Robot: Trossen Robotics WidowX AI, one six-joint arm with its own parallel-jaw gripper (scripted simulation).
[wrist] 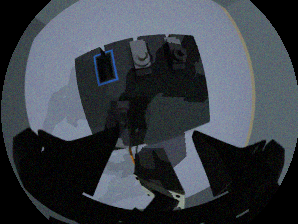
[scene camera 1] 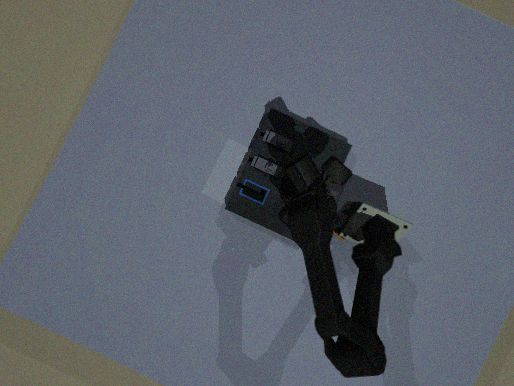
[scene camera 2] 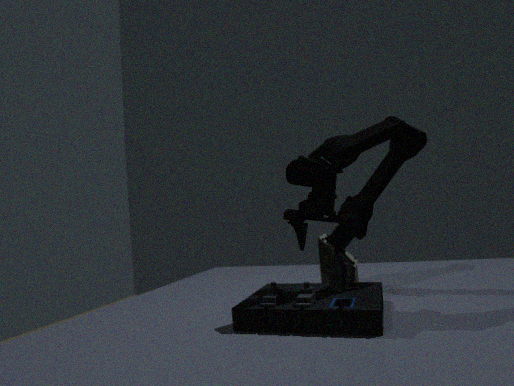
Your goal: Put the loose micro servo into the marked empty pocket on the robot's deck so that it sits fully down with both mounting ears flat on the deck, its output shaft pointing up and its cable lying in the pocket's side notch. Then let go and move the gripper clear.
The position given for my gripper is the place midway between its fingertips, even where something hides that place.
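Observation:
My gripper [scene camera 2: 318, 253], which you'd also find in the wrist view [wrist: 157, 133], is open and it's holding nothing.

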